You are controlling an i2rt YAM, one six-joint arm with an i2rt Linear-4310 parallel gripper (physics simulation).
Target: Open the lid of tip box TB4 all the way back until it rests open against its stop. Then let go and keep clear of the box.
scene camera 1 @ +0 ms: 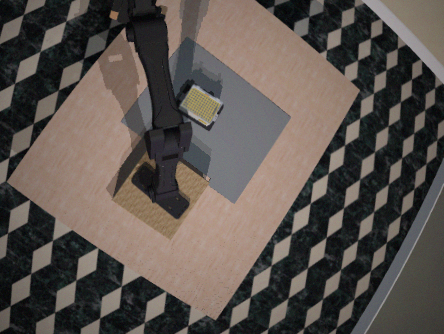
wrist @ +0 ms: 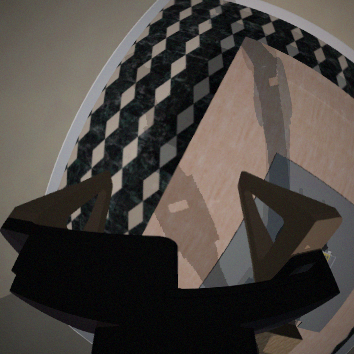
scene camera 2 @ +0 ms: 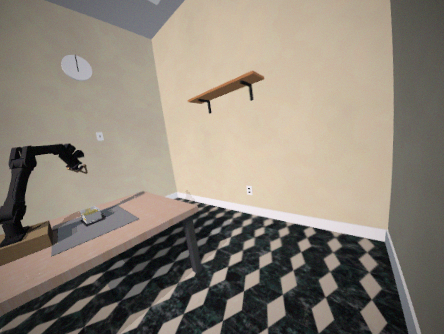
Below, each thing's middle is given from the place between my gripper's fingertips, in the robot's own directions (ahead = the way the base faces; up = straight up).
The clear lid (scene camera 1: 203, 105) is 20 mm behind my hand, 330 mm to the right of it and 240 mm below it.
